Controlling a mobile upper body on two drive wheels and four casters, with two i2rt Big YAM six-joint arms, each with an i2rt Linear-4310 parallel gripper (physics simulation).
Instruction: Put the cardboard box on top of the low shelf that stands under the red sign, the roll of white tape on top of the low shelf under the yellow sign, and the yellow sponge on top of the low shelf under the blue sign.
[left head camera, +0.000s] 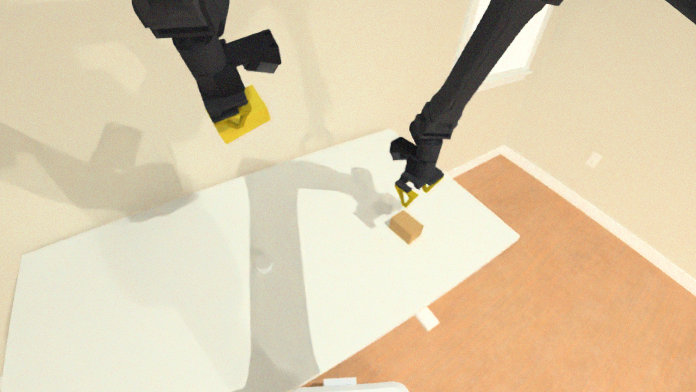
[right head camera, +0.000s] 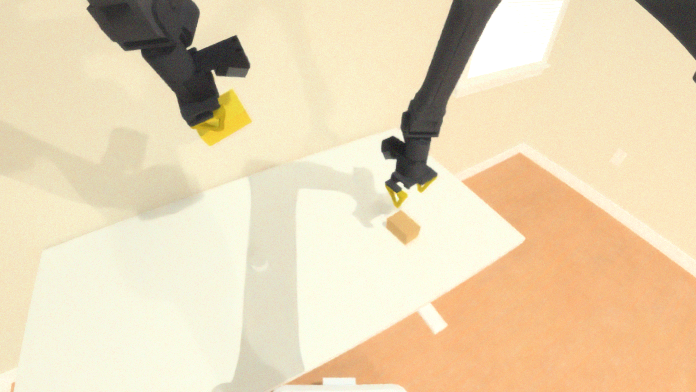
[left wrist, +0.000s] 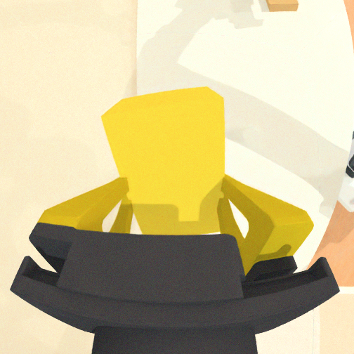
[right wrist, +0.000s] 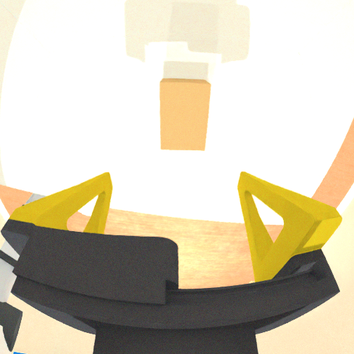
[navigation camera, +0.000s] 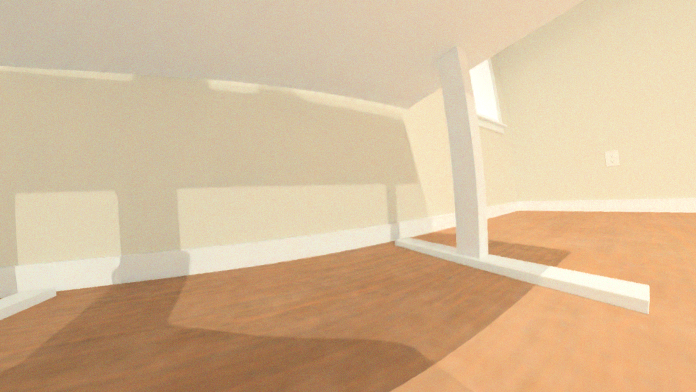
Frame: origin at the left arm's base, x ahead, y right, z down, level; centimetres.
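Where they show: left gripper, fingertip midpoint: (left head camera: 235, 115) (right head camera: 217, 118); right gripper, fingertip midpoint: (left head camera: 414, 198) (right head camera: 408, 199).
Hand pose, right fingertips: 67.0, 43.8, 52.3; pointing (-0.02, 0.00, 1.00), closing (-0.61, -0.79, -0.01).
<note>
Each offset is from my right fingertips to the top centre of the thing, as dx, dy, dz. "spot": to the spot under its first point. Level surfaces: height alone.
My left gripper (left head camera: 241, 121) (right head camera: 216, 125) (left wrist: 175, 178) is shut on the yellow sponge {-6.2, -42.6, -35.2} (left head camera: 257, 107) (right head camera: 236, 112) (left wrist: 170, 135), held up in the air beyond the table's wall-side edge. My right gripper (left head camera: 416, 196) (right head camera: 409, 197) (right wrist: 174, 178) is open and empty above the white table {dz +16.7} (left head camera: 350, 285) (right head camera: 350, 285) (right wrist: 65, 110). The cardboard box {+1.2, +0.4, +11.7} (left head camera: 406, 227) (right head camera: 402, 227) (right wrist: 184, 115) lies on the table, just below the right fingers in the head views and ahead of them in the right wrist view. A faint white round thing {-10.5, -44.0, +14.3} (left head camera: 264, 268) (right head camera: 259, 266), apparently the tape roll, lies in shadow. Shelves and signs do not show.
The table stands along a beige wall (left head camera: 320, 75) (navigation camera: 280, 140). A window (left head camera: 515, 45) (right head camera: 520, 40) is at the upper right. In the navigation view a white table leg {spot: +21.4, +10.9, +58.2} (navigation camera: 467, 165) stands on a long foot (navigation camera: 590, 285) on the wooden floor {dz +88.7} (navigation camera: 575, 340).
</note>
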